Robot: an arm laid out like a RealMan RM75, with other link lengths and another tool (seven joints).
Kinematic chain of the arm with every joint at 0, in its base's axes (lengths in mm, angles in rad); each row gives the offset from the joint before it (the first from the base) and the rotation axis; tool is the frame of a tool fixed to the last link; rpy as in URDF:
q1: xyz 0 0 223.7 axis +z
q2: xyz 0 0 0 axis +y
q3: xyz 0 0 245.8 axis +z
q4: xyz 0 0 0 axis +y
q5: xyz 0 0 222.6 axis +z
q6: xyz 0 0 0 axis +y
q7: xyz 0 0 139.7 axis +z
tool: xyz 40 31 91 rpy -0.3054 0 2.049
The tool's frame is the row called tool.
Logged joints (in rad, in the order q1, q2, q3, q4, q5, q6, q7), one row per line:
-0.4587 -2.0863 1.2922 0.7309 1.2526 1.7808 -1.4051
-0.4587 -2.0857 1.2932 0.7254 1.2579 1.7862 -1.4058
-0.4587 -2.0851 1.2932 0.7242 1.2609 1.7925 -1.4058
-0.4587 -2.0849 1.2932 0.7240 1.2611 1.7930 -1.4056
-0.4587 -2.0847 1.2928 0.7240 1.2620 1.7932 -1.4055
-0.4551 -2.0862 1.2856 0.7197 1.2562 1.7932 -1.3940
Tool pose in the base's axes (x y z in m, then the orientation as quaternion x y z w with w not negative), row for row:
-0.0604 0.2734 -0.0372 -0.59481 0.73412 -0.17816 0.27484
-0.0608 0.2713 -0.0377 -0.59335 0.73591 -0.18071 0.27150
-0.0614 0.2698 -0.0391 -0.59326 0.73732 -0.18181 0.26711
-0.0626 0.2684 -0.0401 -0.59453 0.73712 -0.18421 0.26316
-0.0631 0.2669 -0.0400 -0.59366 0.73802 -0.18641 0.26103
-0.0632 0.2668 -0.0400 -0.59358 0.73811 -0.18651 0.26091
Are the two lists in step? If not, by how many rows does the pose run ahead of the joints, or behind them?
The pose runs 2 rows behind the joints: the pose in row i belongs to the joints in row i - 2.
